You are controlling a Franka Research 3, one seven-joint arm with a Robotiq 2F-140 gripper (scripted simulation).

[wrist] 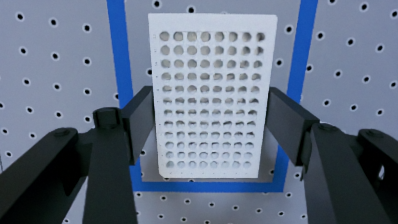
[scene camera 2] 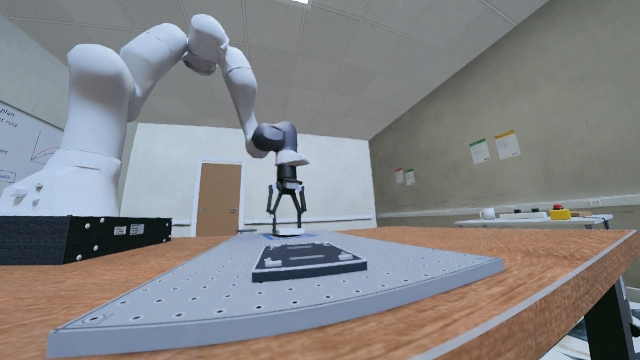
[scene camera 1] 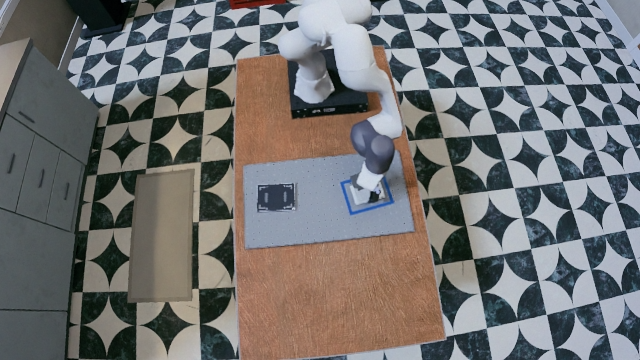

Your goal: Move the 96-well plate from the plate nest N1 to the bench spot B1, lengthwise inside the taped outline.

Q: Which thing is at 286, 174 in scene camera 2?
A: My gripper.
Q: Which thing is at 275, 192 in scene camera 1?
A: A plate nest.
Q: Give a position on a plate nest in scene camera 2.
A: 330, 252
